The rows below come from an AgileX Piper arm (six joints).
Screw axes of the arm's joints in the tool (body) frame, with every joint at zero. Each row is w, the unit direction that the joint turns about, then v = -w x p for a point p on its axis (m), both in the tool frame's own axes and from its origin. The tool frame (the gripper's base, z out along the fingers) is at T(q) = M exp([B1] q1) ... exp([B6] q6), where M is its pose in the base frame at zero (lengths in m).
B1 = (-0.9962, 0, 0.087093, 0, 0.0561, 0)
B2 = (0, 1, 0, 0.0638, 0, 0.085)
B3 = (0, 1, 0, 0.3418, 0, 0.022)
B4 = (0, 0, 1, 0, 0, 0)
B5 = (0, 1, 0, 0.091, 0, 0)
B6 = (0, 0, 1, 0, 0, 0)
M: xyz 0.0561 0 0.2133 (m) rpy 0 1.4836 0 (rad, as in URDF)
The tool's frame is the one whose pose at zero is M.
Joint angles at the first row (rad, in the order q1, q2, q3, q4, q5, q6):
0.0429, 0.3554, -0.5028, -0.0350, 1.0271, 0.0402
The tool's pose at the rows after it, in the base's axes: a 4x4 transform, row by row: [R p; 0 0 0 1], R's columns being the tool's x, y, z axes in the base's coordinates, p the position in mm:
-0.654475 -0.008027 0.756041 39.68; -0.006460 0.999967 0.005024 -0.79; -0.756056 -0.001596 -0.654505 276.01; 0 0 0 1
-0.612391 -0.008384 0.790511 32.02; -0.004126 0.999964 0.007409 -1.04; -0.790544 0.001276 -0.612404 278.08; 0 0 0 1
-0.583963 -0.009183 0.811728 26.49; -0.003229 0.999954 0.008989 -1.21; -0.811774 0.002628 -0.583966 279.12; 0 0 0 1
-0.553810 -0.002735 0.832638 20.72; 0.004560 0.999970 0.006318 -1.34; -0.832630 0.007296 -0.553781 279.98; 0 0 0 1
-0.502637 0.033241 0.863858 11.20; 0.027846 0.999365 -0.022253 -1.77; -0.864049 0.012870 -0.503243 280.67; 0 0 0 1
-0.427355 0.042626 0.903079 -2.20; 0.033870 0.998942 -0.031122 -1.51; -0.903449 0.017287 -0.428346 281.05; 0 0 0 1
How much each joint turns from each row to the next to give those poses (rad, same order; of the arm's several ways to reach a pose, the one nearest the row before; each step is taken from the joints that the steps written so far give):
-0.0001, -0.0775, 0.0000, 0.0030, -0.0009, -0.0021
0.0001, -0.0511, 0.0000, 0.0009, -0.0034, 0.0003
-0.0001, -0.0355, 0.0000, 0.0009, 0.0000, -0.0009
-0.0080, -0.0368, 0.0000, 0.0037, -0.0001, 0.0001
-0.0386, -0.0606, 0.0009, 0.0043, 0.0001, -0.0001
-0.0119, -0.0848, 0.0000, 0.0023, 0.0000, 0.0000

